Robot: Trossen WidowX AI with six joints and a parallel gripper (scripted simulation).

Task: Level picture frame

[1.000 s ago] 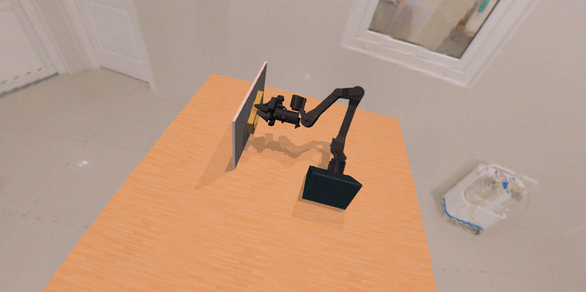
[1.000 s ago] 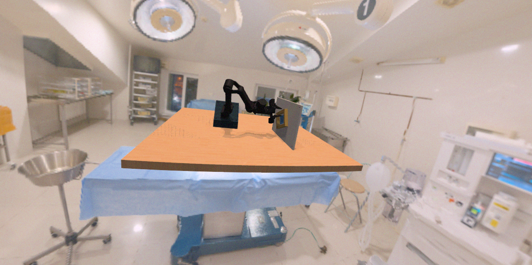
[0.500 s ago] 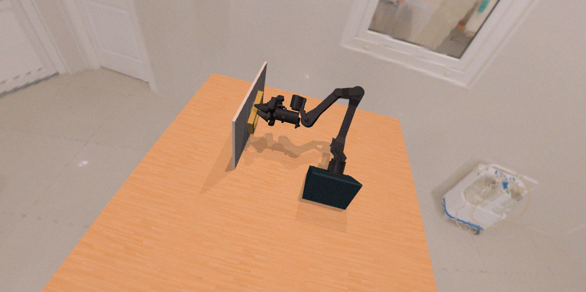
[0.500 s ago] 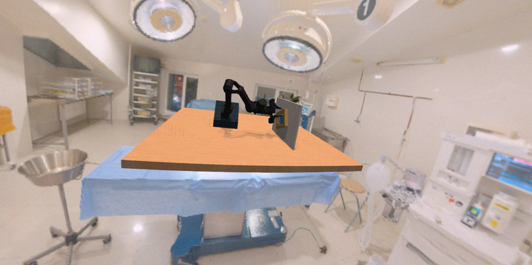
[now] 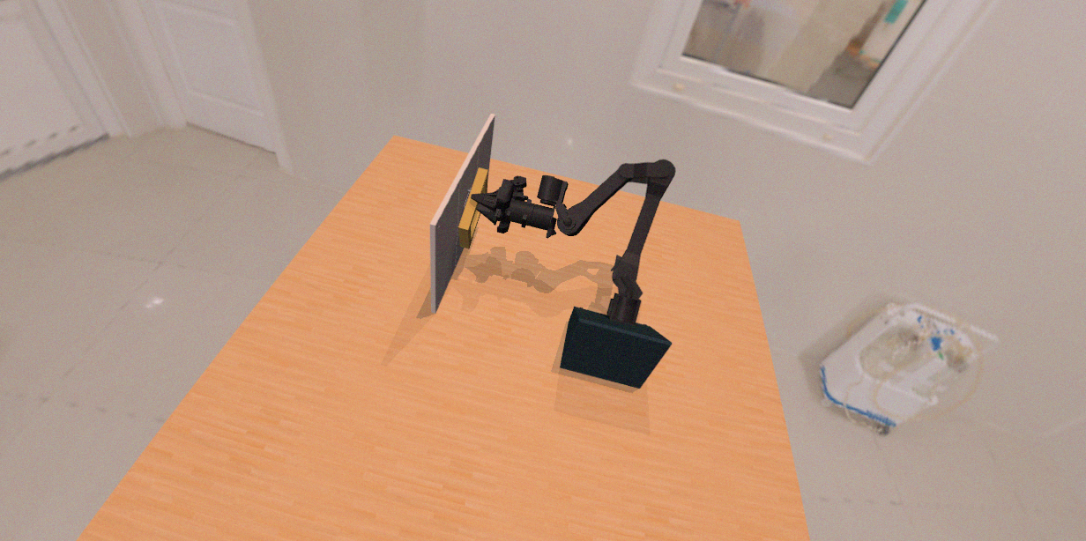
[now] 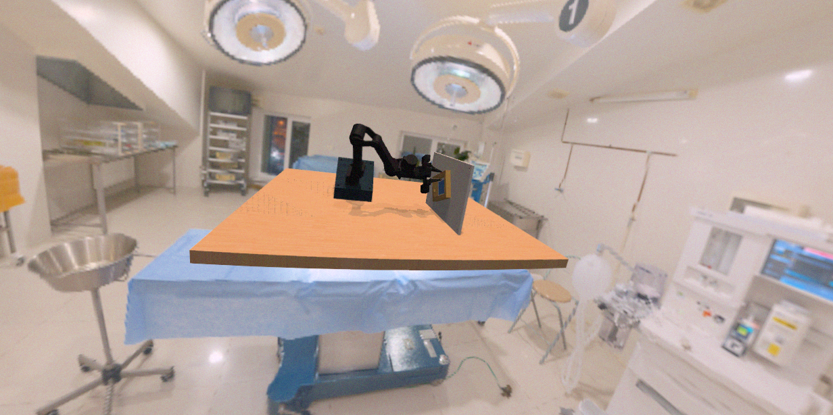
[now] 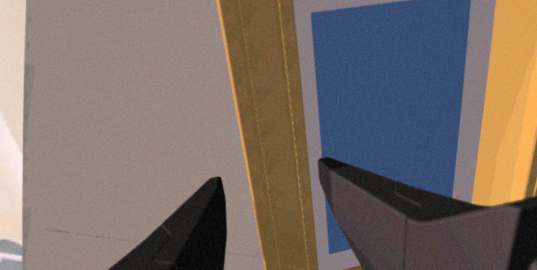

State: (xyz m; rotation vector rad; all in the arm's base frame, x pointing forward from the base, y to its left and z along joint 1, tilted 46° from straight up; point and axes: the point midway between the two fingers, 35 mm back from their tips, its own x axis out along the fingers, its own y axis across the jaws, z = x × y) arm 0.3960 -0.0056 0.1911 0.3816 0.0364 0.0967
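Right now my gripper tip is 1 cm short of the picture frame, 2 cm to the left of it and 5 cm above it. The rest, counted from my gripper tip: grey wall panel 2 cm ahead, 2 cm to the right, 5 cm below.
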